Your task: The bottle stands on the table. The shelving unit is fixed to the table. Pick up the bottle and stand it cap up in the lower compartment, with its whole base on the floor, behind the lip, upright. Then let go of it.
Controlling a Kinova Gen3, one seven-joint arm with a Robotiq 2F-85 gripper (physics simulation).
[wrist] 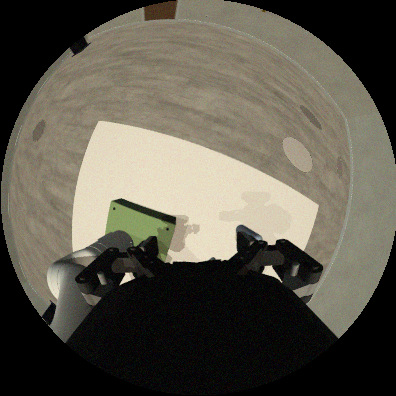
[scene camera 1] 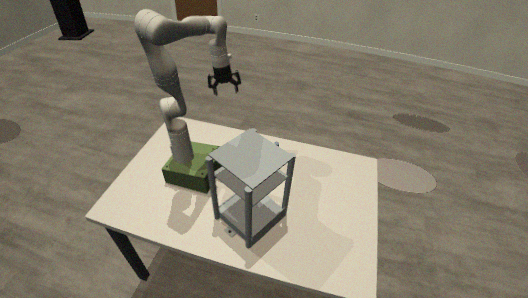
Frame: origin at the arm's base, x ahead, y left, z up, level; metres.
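Seen in the pictures: gripper, between the fingertips: [wrist: 196,243] [scene camera 1: 226,93]; arm's base, origin of its link: [wrist: 121,242] [scene camera 1: 184,157].
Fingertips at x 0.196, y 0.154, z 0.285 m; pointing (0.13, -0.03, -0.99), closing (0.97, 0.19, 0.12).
Note:
Offsets run from my fingertips to a thing's top centre. "*": to the spot under its first point. Level surfaces: height alone.
The grey shelving unit {* 0.152 m down, 0.173 m ahead, 0.546 m right} [scene camera 1: 248,216] stands on the table {0.389 m down} [scene camera 1: 345,200] [wrist: 150,165]. Its lower compartment has a floor [scene camera 1: 250,212] with a raised lip {* 0.353 m down, 0.255 m ahead, 0.447 m right} [scene camera 1: 270,225] and holds no visible bottle. The blue-grey bottle is mostly hidden behind the unit in the scene view, where a small part that looks like its cap {0.199 m down, 0.250 m ahead, 0.087 m right} [scene camera 1: 276,144] shows past the top board. In the wrist view, part of the bottle {0.199 m down, 0.250 m ahead, 0.087 m right} [wrist: 252,232] appears beside the right-hand finger, which partly covers it. My gripper [scene camera 1: 226,93] [wrist: 196,243] is open and empty, pointing down, high above the table and the unit's top board.
The green base block [scene camera 1: 186,177] [wrist: 140,222] carries the arm, left of the unit. The unit's top board {* 0.007 m down, 0.168 m ahead, 0.393 m right} [scene camera 1: 252,157] and middle shelf {* 0.113 m down, 0.241 m ahead, 0.435 m right} [scene camera 1: 270,187] lie above the lower compartment. A small plate {* 0.381 m down, 0.082 m ahead, 0.480 m right} [scene camera 1: 229,231] lies on the table by the unit's front left side.

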